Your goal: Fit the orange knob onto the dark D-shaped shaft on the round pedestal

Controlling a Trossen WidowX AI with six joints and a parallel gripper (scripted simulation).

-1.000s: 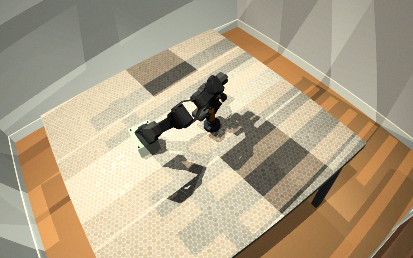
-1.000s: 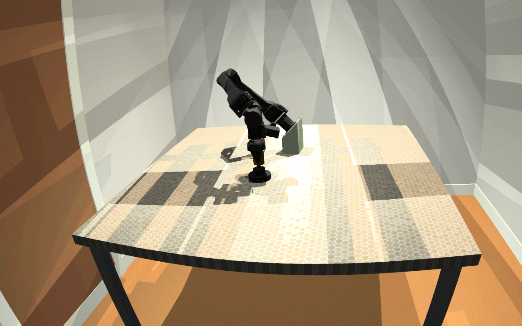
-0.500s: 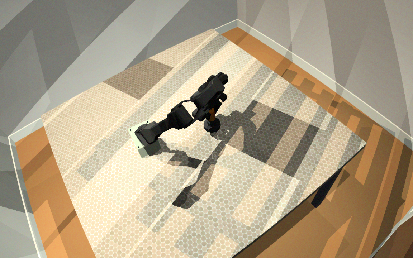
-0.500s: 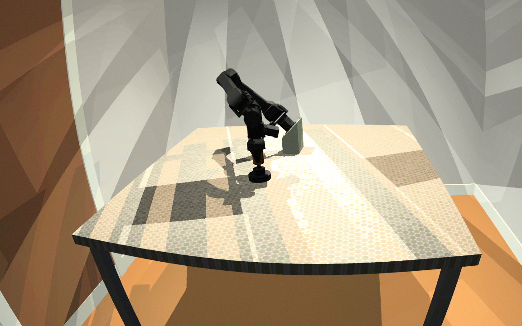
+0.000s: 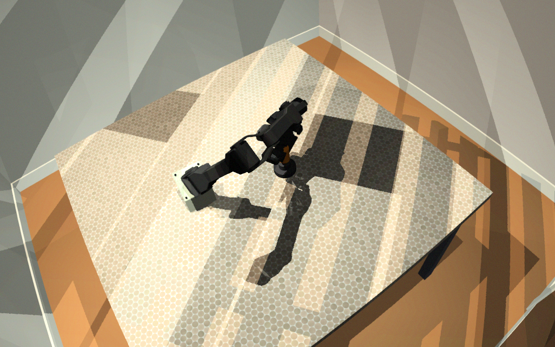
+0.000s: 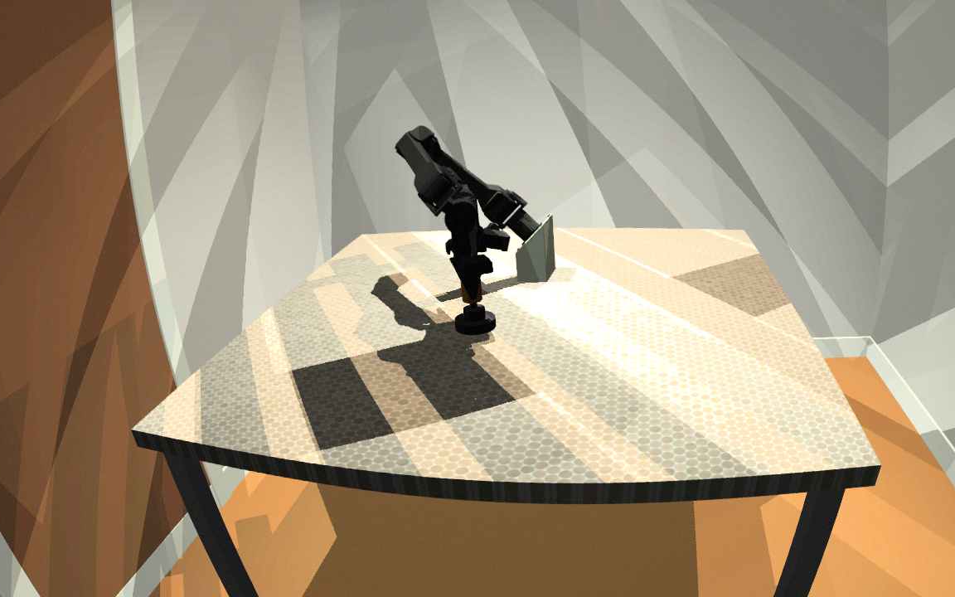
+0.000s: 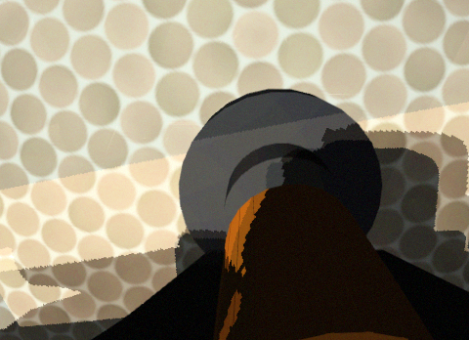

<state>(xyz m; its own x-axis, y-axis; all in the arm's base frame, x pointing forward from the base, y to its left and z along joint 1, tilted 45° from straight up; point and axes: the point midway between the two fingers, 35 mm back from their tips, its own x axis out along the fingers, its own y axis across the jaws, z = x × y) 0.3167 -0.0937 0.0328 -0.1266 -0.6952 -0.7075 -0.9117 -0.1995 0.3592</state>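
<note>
My gripper tip is now 20 mm below the orange knob. Round my gripper tip: dark round pedestal (40 mm below).
</note>
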